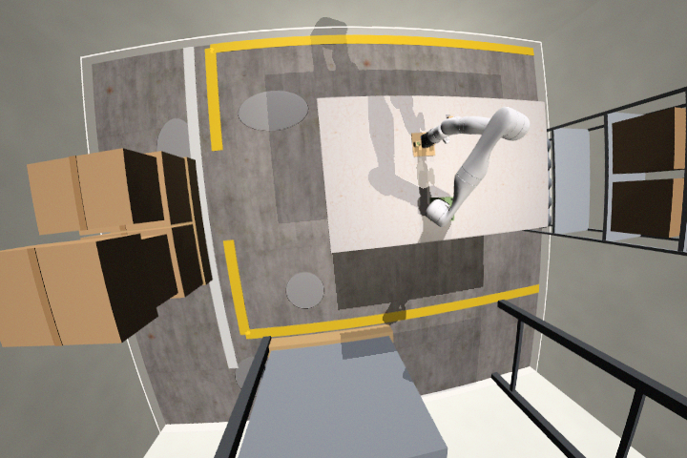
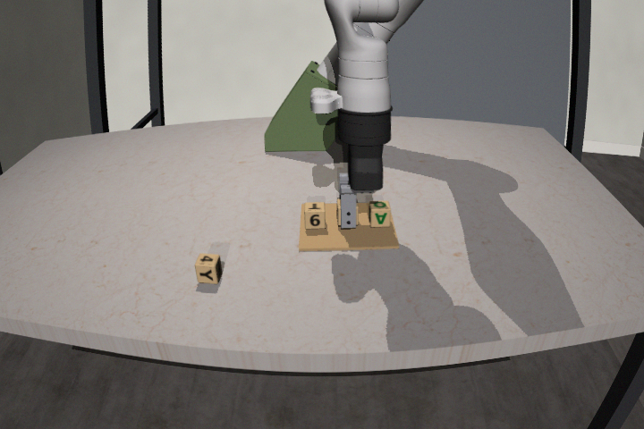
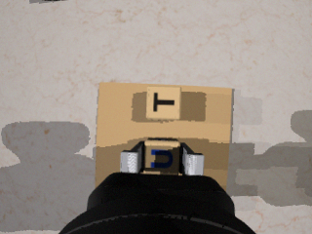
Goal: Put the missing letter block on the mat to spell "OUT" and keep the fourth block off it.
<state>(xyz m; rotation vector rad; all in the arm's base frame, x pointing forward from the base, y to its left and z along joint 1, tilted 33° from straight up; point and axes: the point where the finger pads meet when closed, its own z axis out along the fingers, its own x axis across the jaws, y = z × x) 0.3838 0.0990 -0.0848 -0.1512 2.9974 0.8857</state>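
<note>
The tan mat is 20 mm below my hand.
</note>
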